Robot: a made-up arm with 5 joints.
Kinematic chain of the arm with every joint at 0, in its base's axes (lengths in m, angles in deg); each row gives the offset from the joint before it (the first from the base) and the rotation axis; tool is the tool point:
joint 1: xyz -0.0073 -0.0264 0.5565 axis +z
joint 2: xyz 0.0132 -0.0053 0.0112 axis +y
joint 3: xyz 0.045 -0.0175 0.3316 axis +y
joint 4: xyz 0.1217 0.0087 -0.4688 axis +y
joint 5: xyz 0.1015 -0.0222 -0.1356 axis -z
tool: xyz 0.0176 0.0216 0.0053
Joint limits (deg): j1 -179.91..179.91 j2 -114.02..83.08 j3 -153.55..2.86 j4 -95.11..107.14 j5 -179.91..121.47
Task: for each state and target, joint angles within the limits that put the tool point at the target. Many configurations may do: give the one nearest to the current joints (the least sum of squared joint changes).
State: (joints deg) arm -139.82 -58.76 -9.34 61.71 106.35
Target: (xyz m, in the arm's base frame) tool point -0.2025 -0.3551 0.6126
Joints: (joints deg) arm -111.86 -56.34 -11.45 59.45 104.66
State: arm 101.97 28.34 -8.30 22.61 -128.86
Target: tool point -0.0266 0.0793 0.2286
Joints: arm 118.78 22.93 -3.30 24.99 -124.38
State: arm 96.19 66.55 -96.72 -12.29 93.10
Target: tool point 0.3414 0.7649 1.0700
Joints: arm 69.73 44.69 -141.86 9.26 87.58
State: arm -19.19 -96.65 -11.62 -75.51 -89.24
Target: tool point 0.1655 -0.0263 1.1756
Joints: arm 5.88 -55.12 -48.62 -52.51 -87.02
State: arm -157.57 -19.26 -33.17 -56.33 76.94
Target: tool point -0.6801 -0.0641 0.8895
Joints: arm -172.64 5.74 -64.17 -36.98 77.40
